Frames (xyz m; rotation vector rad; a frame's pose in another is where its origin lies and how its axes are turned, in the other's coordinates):
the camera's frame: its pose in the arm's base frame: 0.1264 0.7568 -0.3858 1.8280 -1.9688 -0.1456
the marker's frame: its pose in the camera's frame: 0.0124 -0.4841 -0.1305 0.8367 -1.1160 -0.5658
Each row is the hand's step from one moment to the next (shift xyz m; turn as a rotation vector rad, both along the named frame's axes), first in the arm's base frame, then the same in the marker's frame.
Working: the arm's base frame: its pose in the marker's frame: -0.2067 0.3726 -0.9585 1.7815 -1.1891 -0.3946

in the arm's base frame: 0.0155 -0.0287 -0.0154 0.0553 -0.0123 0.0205
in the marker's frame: 0.0338 -0.0023 -0.0124 0.0194 -0.0563 -0.0089
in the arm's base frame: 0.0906 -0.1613 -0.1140 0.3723 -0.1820 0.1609
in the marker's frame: 0.2103 -0.0016 -0.0547 0.1698 -0.3810 -0.1538
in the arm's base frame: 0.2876 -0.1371 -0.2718 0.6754 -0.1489 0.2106
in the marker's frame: 0.3990 -0.0901 0.0897 0.2632 -0.6677 -0.0868
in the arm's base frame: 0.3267 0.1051 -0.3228 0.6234 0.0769 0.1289
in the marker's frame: 0.3187 -0.1218 0.3249 0.1691 -0.6045 0.1311
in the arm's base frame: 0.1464 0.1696 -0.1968 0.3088 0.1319 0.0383
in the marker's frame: 0.1107 -0.0402 0.2740 0.0493 -0.2958 0.1558
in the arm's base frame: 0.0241 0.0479 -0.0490 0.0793 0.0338 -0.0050
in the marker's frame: 0.0185 -0.0001 0.0702 0.0228 -0.0683 0.0477
